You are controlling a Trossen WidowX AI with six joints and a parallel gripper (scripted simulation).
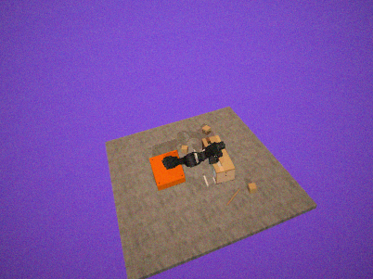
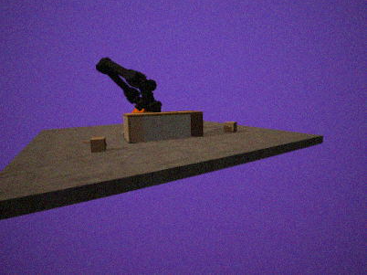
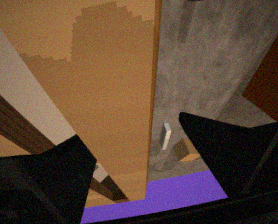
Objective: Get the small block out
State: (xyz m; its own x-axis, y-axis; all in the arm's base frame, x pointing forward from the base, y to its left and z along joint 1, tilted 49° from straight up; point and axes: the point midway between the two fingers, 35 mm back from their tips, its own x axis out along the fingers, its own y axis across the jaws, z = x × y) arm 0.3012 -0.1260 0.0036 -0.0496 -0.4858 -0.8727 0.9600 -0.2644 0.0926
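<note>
Right now the tan block is 50 mm ahead of my gripper tip and 20 mm to the left of it. From my gripper tip the other things lie so: tan box 40 mm ahead, 20 mm below; then thin brown stick 340 mm to the right, 80 mm below.
</note>
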